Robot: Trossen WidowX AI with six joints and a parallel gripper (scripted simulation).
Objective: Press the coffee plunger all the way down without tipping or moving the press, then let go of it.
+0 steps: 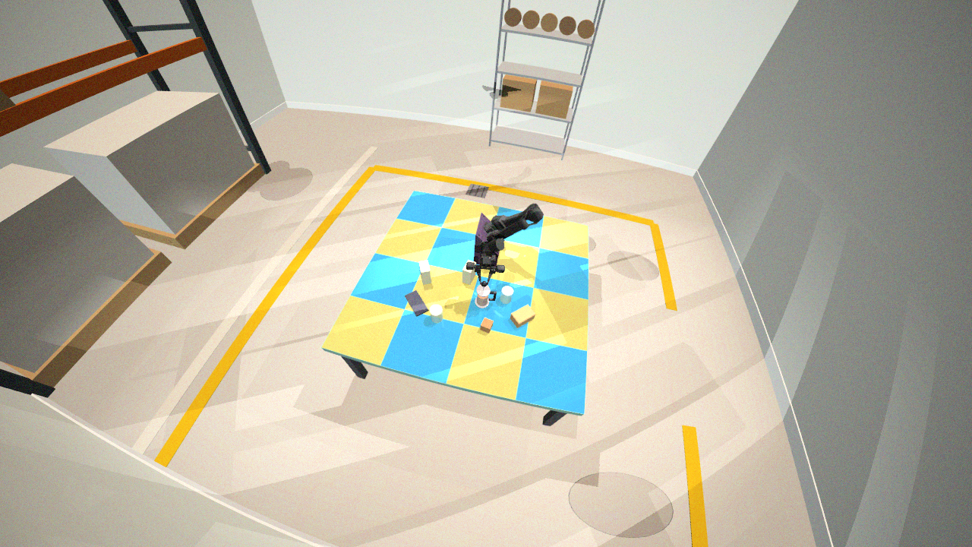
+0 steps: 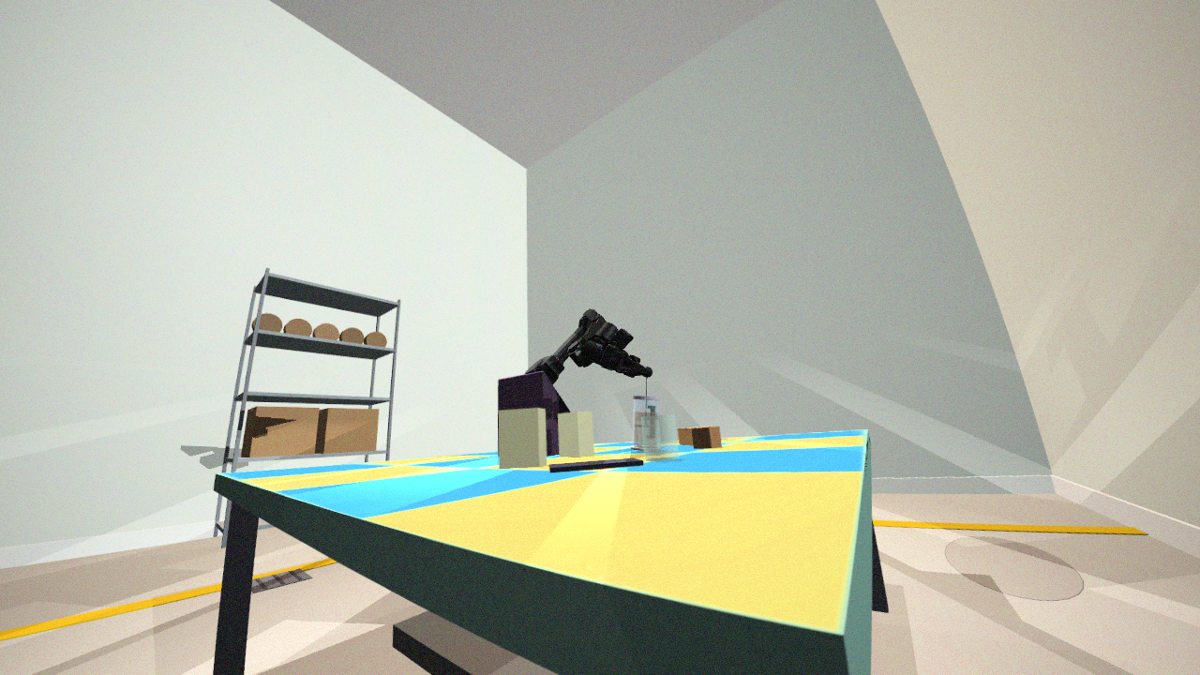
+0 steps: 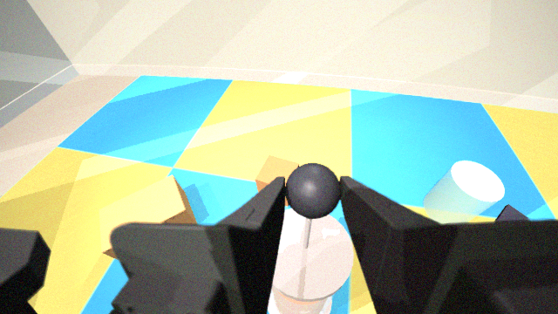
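The coffee press is 20 mm behind my gripper tip, 10 mm to the left of it and 100 mm below it. Round my gripper tip: dark flat slab (90 mm ahead, 340 mm to the right, 200 mm below).
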